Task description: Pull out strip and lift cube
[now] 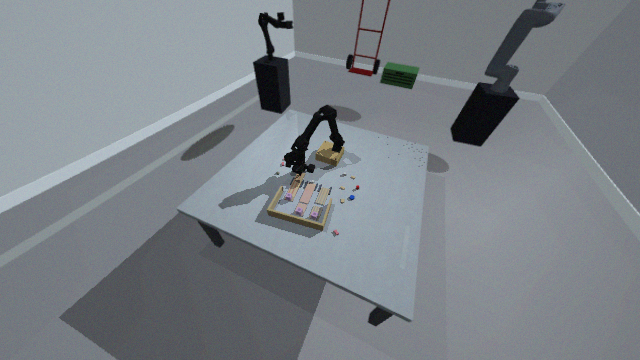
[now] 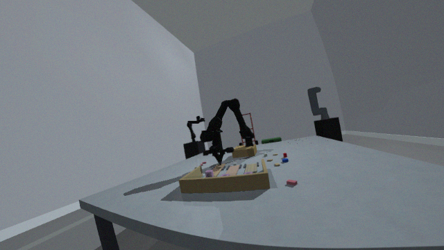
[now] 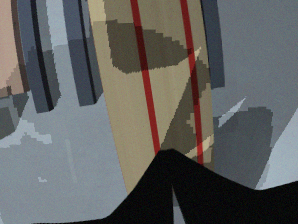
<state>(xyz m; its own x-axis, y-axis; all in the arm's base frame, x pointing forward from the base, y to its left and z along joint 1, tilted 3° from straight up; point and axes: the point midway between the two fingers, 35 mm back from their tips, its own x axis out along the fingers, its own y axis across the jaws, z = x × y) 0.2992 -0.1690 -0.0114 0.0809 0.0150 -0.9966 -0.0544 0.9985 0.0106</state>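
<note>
My gripper tip is now 100 mm short of the strip.
</note>
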